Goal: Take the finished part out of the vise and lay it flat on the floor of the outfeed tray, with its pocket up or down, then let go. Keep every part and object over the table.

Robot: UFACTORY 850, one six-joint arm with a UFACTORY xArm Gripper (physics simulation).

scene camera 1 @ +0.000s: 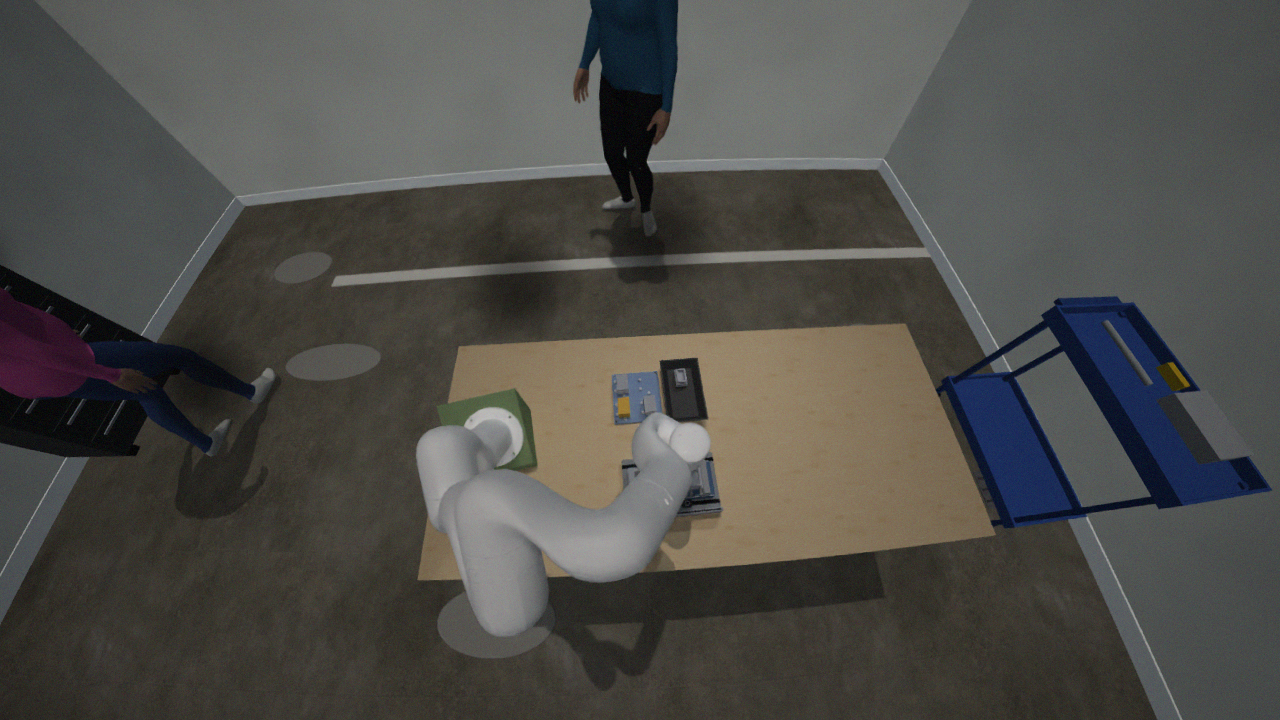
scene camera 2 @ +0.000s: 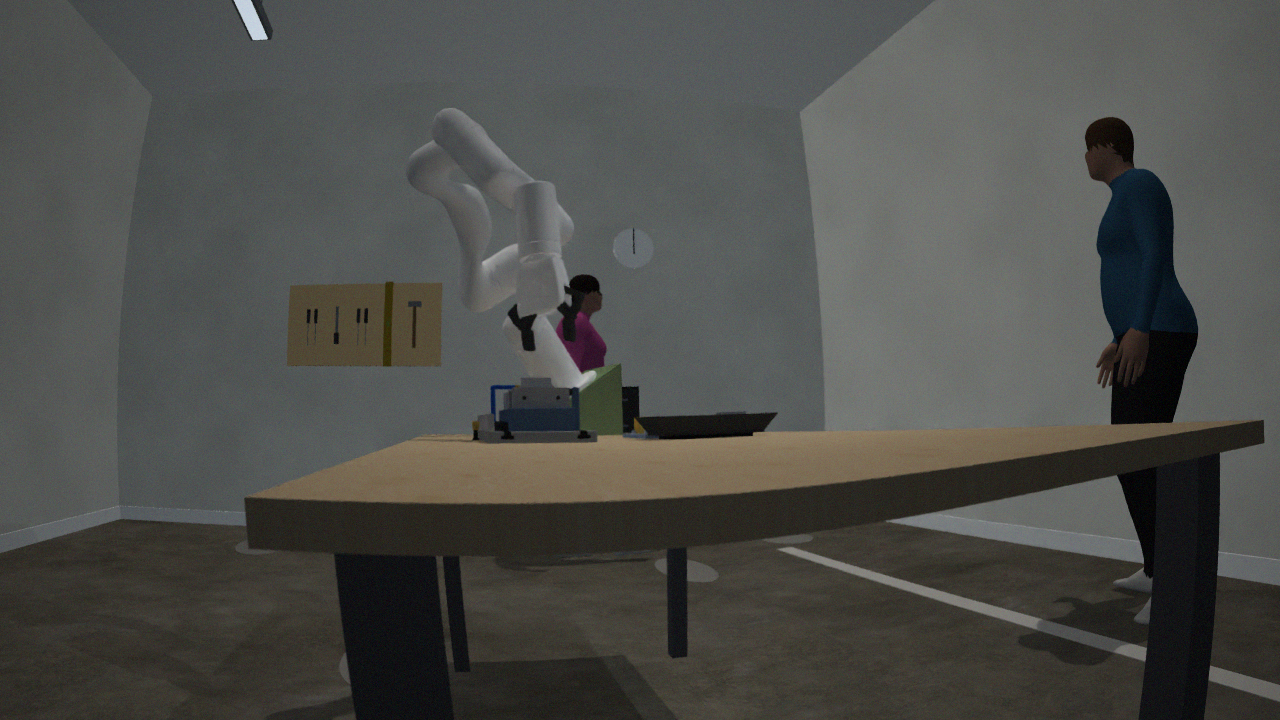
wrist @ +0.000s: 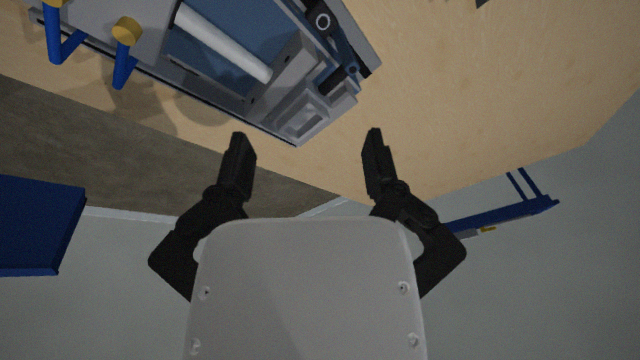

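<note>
The vise (scene camera 1: 707,490) (scene camera 2: 539,419) (wrist: 205,62) stands on the table, partly under my arm in scene camera 1. In the wrist view a light grey part (wrist: 302,120) with a rectangular pocket sits at the vise's near right end, beside a grey jaw block. My gripper (scene camera 2: 549,342) (wrist: 307,142) is open and empty, above the vise and tilted; its fingers are hidden in scene camera 1. The outfeed tray (scene camera 1: 684,404) (scene camera 2: 707,426) is dark and shallow and lies behind the vise in scene camera 1. A small grey part (scene camera 1: 681,377) lies in it.
A blue plate (scene camera 1: 637,399) with grey blocks and a yellow block (scene camera 1: 623,407) lies left of the tray. Blue handles with yellow knobs (wrist: 126,31) stand up at the vise. A green block (scene camera 1: 526,438) is at the arm's base. A blue cart (scene camera 1: 1011,447) stands beyond the table's right edge.
</note>
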